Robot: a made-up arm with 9 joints. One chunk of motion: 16 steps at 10 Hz.
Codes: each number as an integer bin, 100 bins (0 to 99) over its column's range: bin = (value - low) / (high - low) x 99, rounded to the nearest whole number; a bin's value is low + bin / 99 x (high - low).
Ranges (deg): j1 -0.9..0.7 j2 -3.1..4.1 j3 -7..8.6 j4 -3.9..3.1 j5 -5..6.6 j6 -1.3..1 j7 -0.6..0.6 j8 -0.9..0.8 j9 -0.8..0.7
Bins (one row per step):
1: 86 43 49 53 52 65 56 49 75
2: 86 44 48 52 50 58 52 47 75
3: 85 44 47 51 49 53 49 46 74
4: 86 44 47 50 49 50 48 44 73
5: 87 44 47 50 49 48 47 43 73
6: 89 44 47 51 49 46 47 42 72
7: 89 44 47 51 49 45 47 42 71
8: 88 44 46 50 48 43 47 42 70
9: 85 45 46 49 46 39 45 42 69
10: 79 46 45 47 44 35 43 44 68
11: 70 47 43 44 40 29 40 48 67
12: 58 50 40 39 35 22 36 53 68
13: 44 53 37 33 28 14 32 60 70
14: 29 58 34 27 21 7 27 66 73
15: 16 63 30 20 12 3 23 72 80
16: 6 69 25 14 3 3 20 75 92
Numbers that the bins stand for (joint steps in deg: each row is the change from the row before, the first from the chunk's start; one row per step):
1: 0.490 0.027 0.721 -0.153 1.093 0.210 0.079 -0.059 0.336
2: 0.490 0.100 0.564 -0.223 0.859 0.047 0.030 -0.093 0.336
3: 0.474 0.100 0.406 -0.294 0.741 -0.069 -0.006 -0.110 0.321
4: 0.490 0.100 0.406 -0.365 0.741 -0.138 -0.018 -0.144 0.306
5: 0.506 0.100 0.406 -0.365 0.741 -0.185 -0.030 -0.162 0.306
6: 0.538 0.100 0.406 -0.294 0.741 -0.231 -0.030 -0.179 0.291
7: 0.538 0.100 0.406 -0.294 0.741 -0.255 -0.030 -0.179 0.276
8: 0.522 0.100 0.248 -0.365 0.624 -0.301 -0.030 -0.179 0.261
9: 0.474 0.173 0.248 -0.435 0.390 -0.394 -0.055 -0.179 0.245
10: 0.377 0.245 0.091 -0.577 0.156 -0.487 -0.079 -0.144 0.230
11: 0.231 0.318 -0.224 -0.789 -0.313 -0.626 -0.115 -0.076 0.215
12: 0.037 0.536 -0.697 -1.142 -0.899 -0.789 -0.164 0.010 0.230
13: -0.189 0.755 -1.170 -1.567 -1.719 -0.975 -0.212 0.130 0.261
14: -0.431 1.118 -1.642 -1.991 -2.539 -1.137 -0.273 0.233 0.306
15: -0.641 1.482 -2.273 -2.486 -3.594 -1.230 -0.321 0.336 0.412
16: -0.803 1.918 -3.061 -2.910 -4.648 -1.230 -0.358 0.388 0.594

